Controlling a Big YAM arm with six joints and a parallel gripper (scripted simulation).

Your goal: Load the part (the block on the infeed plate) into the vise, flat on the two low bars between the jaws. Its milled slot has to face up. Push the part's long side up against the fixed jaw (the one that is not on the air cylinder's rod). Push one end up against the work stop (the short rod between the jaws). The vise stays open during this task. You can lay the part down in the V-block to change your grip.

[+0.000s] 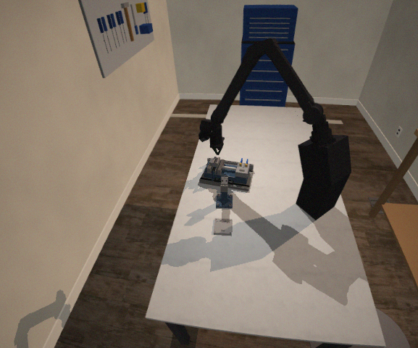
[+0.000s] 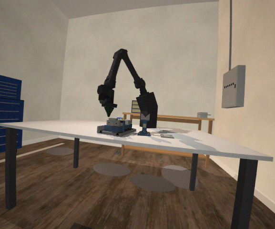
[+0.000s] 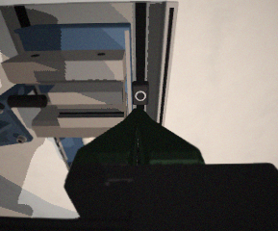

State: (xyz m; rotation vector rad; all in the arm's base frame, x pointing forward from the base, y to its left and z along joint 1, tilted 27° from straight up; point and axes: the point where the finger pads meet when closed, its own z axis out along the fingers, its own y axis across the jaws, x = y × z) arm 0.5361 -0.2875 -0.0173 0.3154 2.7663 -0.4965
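The part lies 40 mm to the left of my hand, 20 mm below it and 10 mm ahead of it. From my hand the other things lie so: moving jaw 70 mm to the left, 50 mm below, 20 mm behind; fixed jaw 50 mm to the left, 50 mm below, 40 mm ahead; work stop rod 110 mm to the left, 40 mm below, 30 mm ahead.
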